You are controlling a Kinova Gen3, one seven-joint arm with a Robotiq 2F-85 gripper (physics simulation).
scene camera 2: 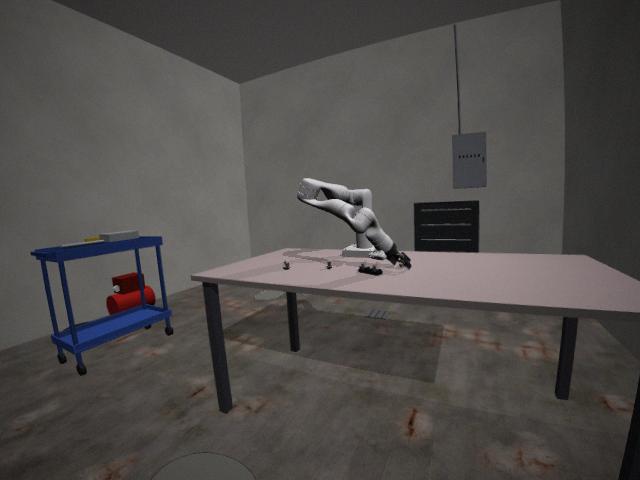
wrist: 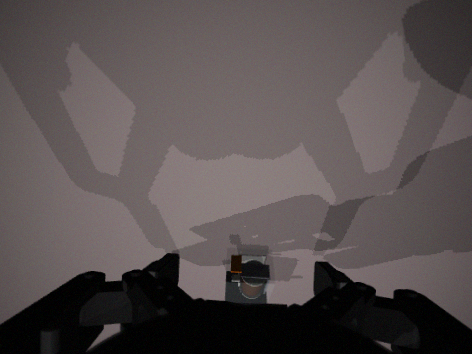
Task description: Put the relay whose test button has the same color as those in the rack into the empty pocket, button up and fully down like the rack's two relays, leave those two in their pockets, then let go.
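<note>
A clear-cased relay with an orange button and a copper-coloured coil lies on the table between the fingertips in the wrist view. My gripper is open, tilted and low over the table, its fingers on either side of this relay with gaps. The scene view does not show this relay distinctly at the gripper. The black rack stands left of the gripper in the scene view, holding two relays; the pocket between them and their button colours are too small to tell. Two other relays are farther left on the table.
The pinkish table carries the arm's white base behind the rack. A blue cart stands left of the table. A dark drawer cabinet is behind it. Shadows of the arm and fingers fall across the table top.
</note>
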